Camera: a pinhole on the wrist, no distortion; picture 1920 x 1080 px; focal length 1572.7 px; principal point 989.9 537.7 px. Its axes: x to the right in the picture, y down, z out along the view. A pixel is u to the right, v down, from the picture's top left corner.
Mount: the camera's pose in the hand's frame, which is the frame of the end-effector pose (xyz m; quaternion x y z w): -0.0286 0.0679 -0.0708 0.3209 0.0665 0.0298 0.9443
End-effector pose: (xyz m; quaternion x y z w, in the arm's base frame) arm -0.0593 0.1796 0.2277 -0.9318 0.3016 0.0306 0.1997
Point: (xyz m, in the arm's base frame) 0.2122 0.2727 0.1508
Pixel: 1738 107
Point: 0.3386 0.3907 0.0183
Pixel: 1538 320
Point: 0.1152 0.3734 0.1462
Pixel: 1100 179
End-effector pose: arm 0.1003 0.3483 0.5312 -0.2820 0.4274 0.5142 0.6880
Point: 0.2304 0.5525 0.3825
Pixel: outside the picture
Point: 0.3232 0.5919 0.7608
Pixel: 642 953
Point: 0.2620 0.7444 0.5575
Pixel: outside the picture
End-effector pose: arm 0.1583 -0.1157 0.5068 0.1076 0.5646 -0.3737 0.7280
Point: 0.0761 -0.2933 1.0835
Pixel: outside the picture
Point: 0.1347 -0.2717 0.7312
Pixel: 188 211
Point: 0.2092 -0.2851 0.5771
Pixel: 985 563
